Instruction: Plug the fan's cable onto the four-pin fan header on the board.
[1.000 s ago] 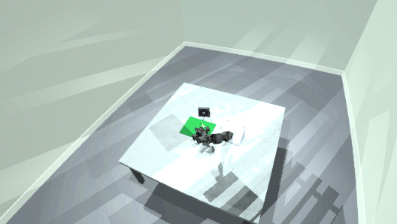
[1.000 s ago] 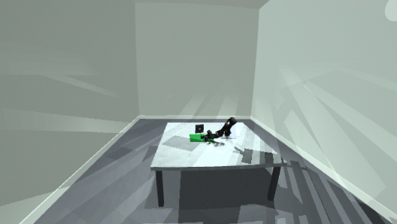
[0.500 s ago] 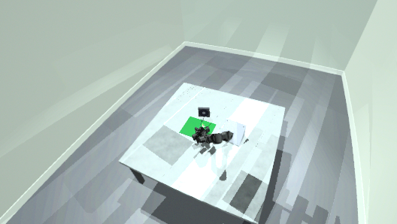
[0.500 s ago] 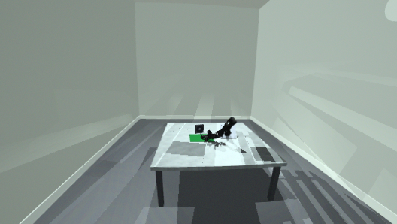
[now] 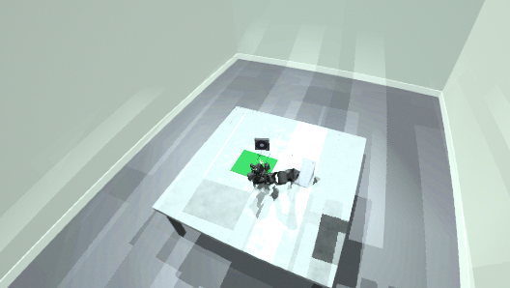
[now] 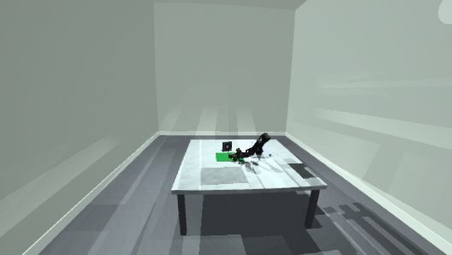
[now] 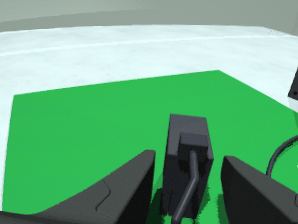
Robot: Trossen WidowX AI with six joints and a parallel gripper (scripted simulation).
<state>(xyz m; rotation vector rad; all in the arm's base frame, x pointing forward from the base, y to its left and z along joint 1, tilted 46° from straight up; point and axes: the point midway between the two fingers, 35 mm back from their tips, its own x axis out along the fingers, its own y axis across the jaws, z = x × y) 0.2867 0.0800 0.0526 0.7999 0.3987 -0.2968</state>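
My gripper tip is now 10 mm short of the black fan plug and 10 mm above it. Round my gripper tip: green board 10 mm ahead, 40 mm to the right, 50 mm below; white four-pin header 20 mm behind, 90 mm to the right, 30 mm below; black fan 50 mm ahead, 210 mm to the right, 20 mm above.
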